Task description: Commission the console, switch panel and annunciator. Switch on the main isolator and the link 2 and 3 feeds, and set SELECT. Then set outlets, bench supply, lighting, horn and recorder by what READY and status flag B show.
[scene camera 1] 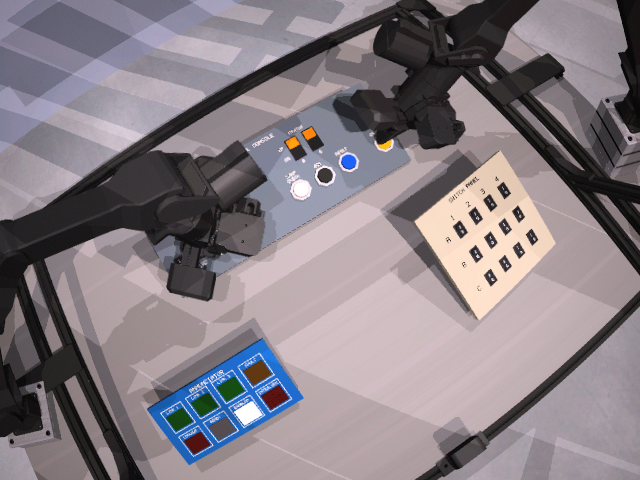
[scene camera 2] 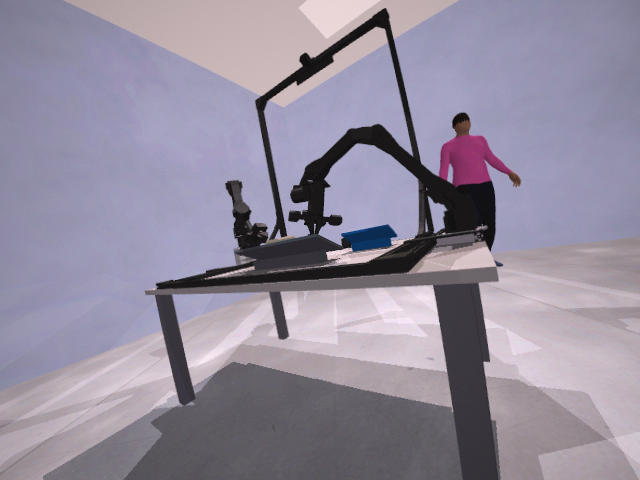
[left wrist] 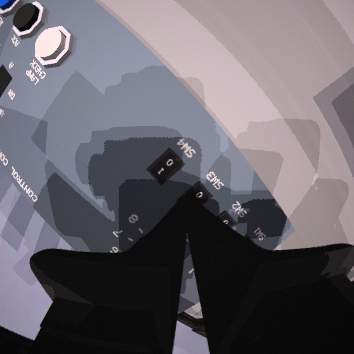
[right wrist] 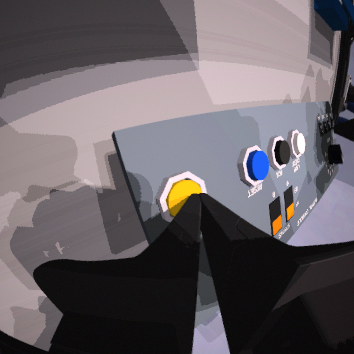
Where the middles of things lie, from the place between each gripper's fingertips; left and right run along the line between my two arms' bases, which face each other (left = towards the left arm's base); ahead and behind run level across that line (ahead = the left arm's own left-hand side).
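Labels:
The yellow button (right wrist: 179, 191) is 10 mm to the right of my right hand, while the white button (left wrist: 50, 42) is 20 mm behind that same hand and 140 mm to the left of it.
From my left hand, I find the white button 2 cm ahead, 14 cm to the right and 1 cm below. The yellow button is 4 cm ahead of my left hand and 29 cm to the right of it, and it too is 1 cm below.

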